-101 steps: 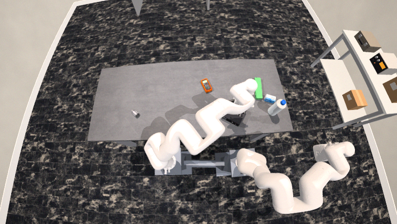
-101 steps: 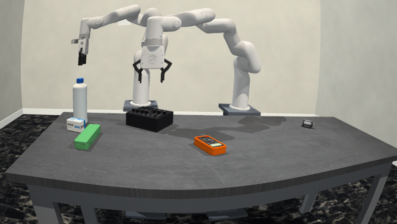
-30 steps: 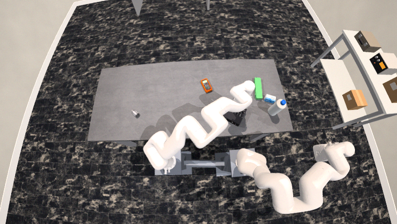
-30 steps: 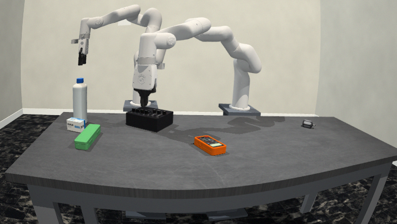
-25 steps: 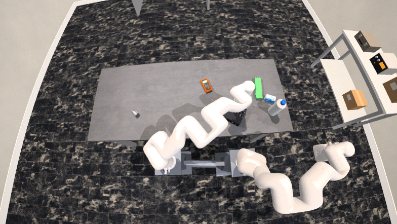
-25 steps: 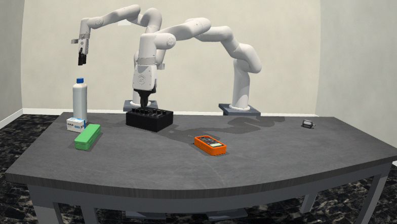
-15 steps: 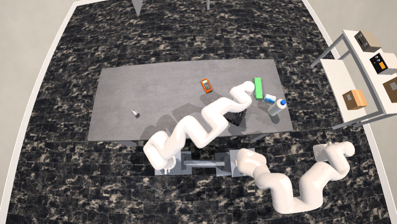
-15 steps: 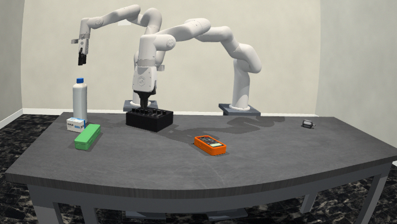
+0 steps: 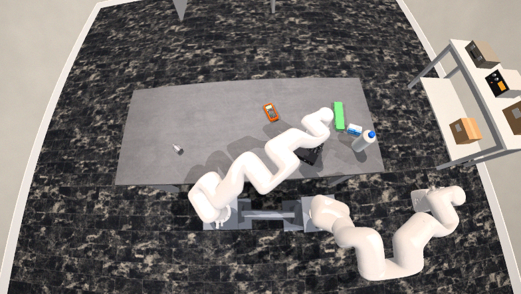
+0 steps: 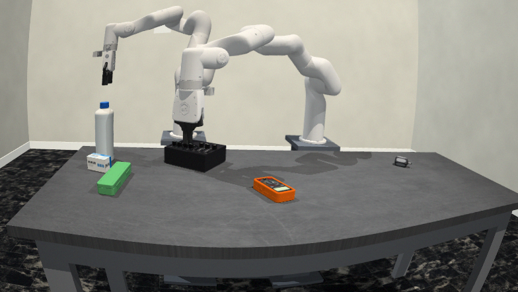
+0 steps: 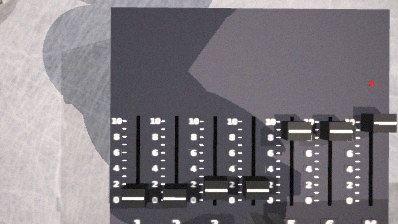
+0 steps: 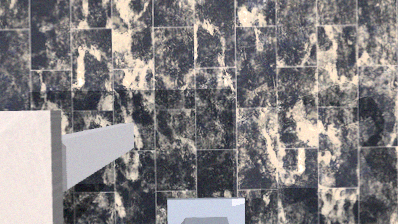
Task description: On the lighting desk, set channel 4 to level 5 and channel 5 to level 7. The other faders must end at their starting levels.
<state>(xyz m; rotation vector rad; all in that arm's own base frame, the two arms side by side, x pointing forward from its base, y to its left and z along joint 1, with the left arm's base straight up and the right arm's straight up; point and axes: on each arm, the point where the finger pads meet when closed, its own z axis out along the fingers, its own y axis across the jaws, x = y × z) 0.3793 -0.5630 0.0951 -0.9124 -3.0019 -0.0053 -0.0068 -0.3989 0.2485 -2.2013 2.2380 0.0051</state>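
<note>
Now: the channel 4 fader 2 cm behind my left hand, 1 cm to the left of it and 3 cm below it. The rest, counted from my left hand: channel 2 fader 4 cm behind, 3 cm to the right, 3 cm below; channel 3 fader 3 cm behind, 1 cm to the right, 3 cm below; channel 5 fader 4 cm behind, 5 cm to the left, 3 cm below.
</note>
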